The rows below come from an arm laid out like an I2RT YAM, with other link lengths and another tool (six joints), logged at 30 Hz.
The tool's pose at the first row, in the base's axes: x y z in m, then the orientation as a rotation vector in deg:
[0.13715 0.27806 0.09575 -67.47 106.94 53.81]
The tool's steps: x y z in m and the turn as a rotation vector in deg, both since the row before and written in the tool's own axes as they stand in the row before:
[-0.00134 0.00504 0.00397 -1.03 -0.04 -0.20]
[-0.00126 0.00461 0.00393 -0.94 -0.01 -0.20]
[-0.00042 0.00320 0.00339 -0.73 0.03 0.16]
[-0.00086 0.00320 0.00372 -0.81 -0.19 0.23]
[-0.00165 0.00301 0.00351 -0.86 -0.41 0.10]
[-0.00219 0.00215 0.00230 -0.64 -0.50 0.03]
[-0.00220 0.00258 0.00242 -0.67 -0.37 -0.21]
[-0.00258 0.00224 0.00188 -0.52 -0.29 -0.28]
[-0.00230 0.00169 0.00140 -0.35 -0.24 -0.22]
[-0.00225 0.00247 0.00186 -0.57 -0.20 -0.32]
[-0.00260 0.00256 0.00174 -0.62 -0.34 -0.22]
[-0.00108 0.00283 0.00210 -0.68 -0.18 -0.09]
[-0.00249 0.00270 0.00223 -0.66 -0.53 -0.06]
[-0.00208 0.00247 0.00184 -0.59 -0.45 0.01]
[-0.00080 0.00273 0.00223 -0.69 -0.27 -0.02]
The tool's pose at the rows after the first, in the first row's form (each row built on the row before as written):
[0.13366 0.28360 0.09603 -68.22 106.48 54.78]
[0.13045 0.28889 0.09622 -68.94 106.06 55.65]
[0.12813 0.29292 0.09568 -69.26 106.00 56.48]
[0.12595 0.29739 0.09540 -69.42 105.80 57.53]
[0.12413 0.30192 0.09591 -69.55 105.31 58.65]
[0.12309 0.30535 0.09728 -69.54 104.75 59.54]
[0.12164 0.30897 0.09876 -69.83 104.09 60.27]
[0.12054 0.31214 0.10075 -70.14 103.48 60.77]
[0.11979 0.31463 0.10258 -70.34 103.01 61.11]
[0.11831 0.31767 0.10438 -70.78 102.42 61.60]
[0.11681 0.32072 0.10657 -71.07 101.78 62.26]
[0.11460 0.32356 0.10736 -71.41 101.34 62.98]
[0.11291 0.32698 0.10934 -71.45 100.67 63.85]
[0.11127 0.32982 0.11109 -71.45 100.13 64.65]
[0.10901 0.33259 0.11165 -71.67 99.66 65.45]

